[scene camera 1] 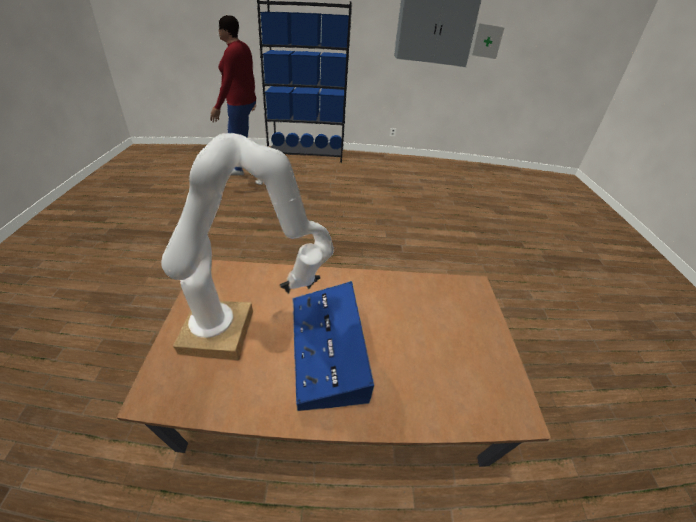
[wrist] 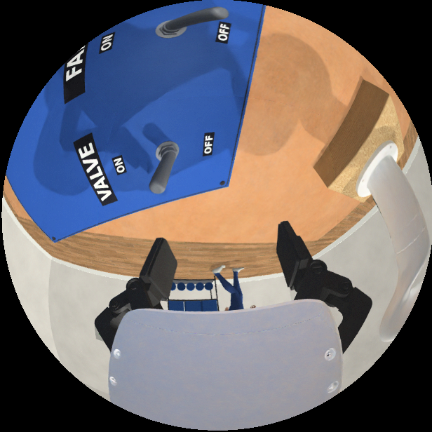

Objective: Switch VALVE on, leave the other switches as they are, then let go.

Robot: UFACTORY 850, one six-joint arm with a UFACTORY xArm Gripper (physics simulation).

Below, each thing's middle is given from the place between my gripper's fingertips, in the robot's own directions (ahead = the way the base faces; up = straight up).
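Blue switch panel [scene camera 1: 340,364]: 18 cm to the right of my hand, 16 cm ahead of it and 8 cm below it.
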